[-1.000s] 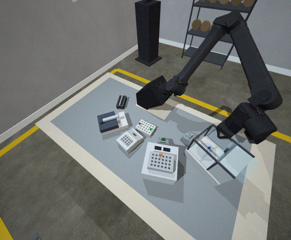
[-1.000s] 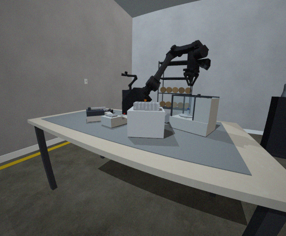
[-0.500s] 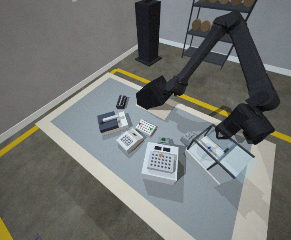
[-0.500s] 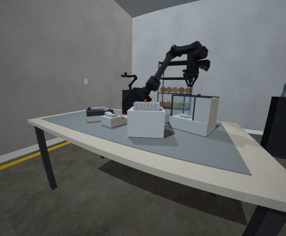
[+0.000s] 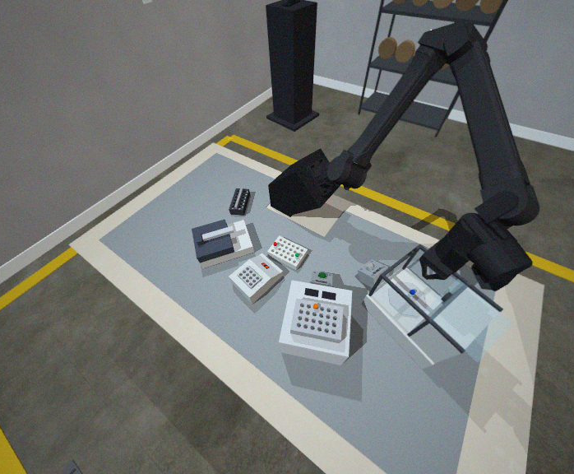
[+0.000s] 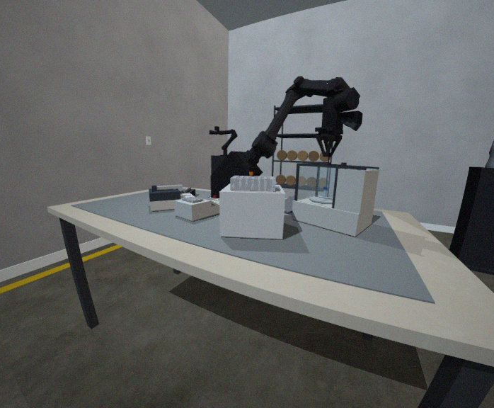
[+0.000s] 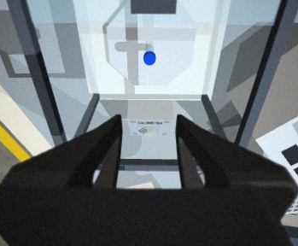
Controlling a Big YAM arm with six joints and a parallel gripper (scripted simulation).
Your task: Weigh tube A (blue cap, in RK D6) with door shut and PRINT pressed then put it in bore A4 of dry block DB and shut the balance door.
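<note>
The octagonal balance pan is 170 mm below my hand. Also, from my hand: mixer block 260 mm ahead, 150 mm to the right, 90 mm below; then dry block DB 240 mm ahead, 420 mm to the right, 220 mm below; then tube rack RK 90 mm ahead, 410 mm to the right, 230 mm below.
</note>
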